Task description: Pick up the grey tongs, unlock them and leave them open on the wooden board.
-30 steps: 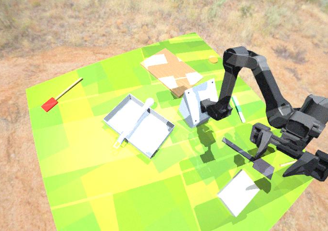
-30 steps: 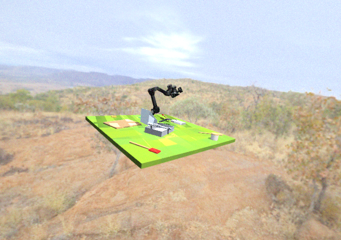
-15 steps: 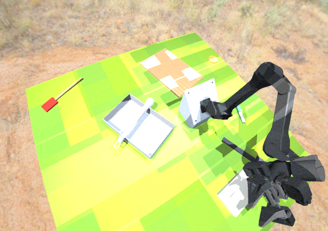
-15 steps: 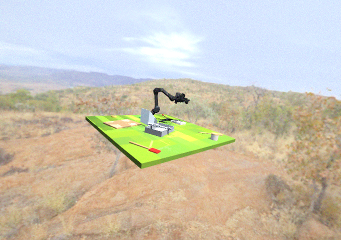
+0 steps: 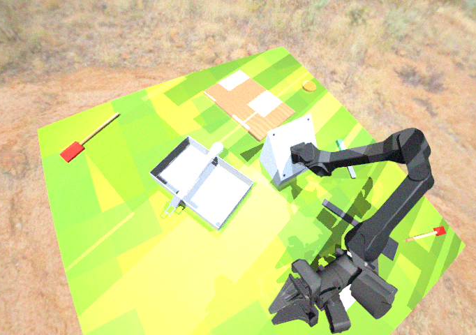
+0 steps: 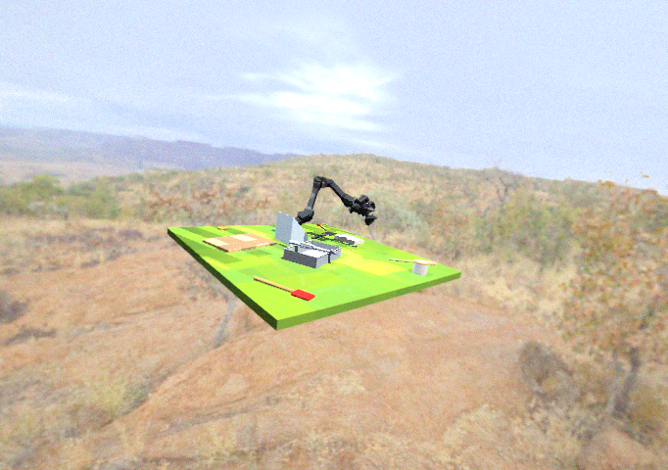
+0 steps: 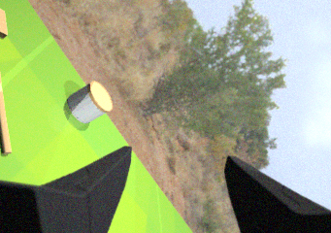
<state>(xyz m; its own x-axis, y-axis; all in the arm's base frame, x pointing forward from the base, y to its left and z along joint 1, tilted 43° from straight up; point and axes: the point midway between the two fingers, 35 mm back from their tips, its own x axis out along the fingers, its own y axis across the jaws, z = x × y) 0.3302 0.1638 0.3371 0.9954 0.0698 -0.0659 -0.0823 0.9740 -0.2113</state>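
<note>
The grey roasting tin is 2 cm behind my gripper tip, 42 cm to the right of it and 23 cm below it. The rest, counted from my gripper tip: white block (30 cm behind, 9 cm to the left, 24 cm below); dark grey spatula (48 cm behind, 1 cm to the right, 25 cm below); wooden board (35 cm behind, 70 cm to the right, 25 cm below).
</note>
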